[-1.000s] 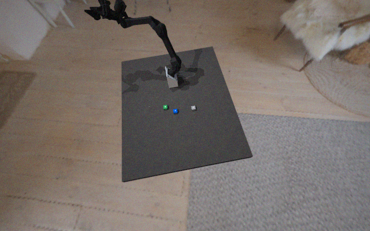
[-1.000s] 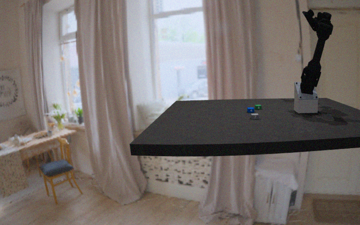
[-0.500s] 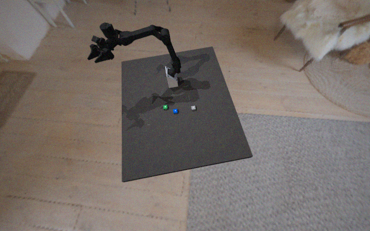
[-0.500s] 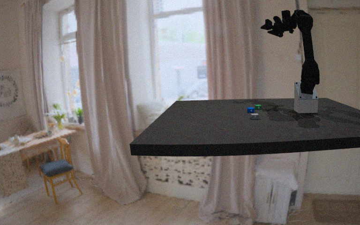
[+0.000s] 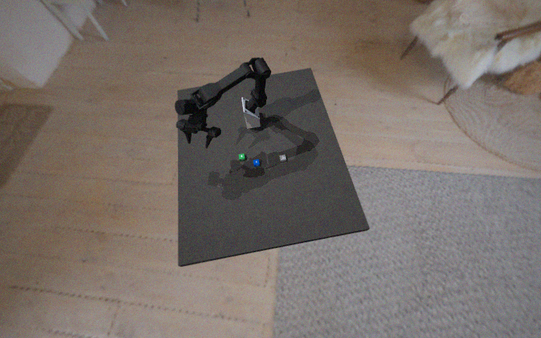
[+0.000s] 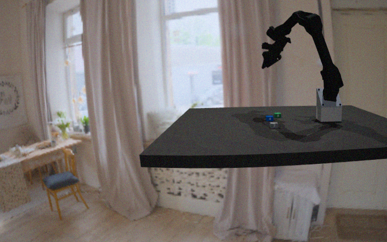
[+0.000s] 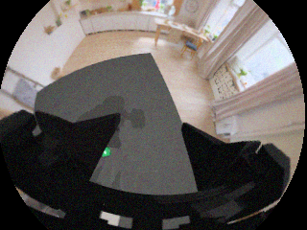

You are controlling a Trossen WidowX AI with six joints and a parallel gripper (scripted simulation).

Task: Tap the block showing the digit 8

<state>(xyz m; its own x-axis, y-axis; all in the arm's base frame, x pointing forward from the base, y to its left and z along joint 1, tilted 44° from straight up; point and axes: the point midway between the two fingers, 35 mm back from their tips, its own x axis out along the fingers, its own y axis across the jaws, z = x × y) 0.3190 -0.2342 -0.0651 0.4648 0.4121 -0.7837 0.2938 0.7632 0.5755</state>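
The green block lies 230 mm below my gripper tip, 160 mm to the left of it and 60 mm behind it. From my gripper tip the other things lie so: blue block: 240 mm to the left, 230 mm below, 20 mm behind; white block: 390 mm to the left, 230 mm below, 40 mm behind.
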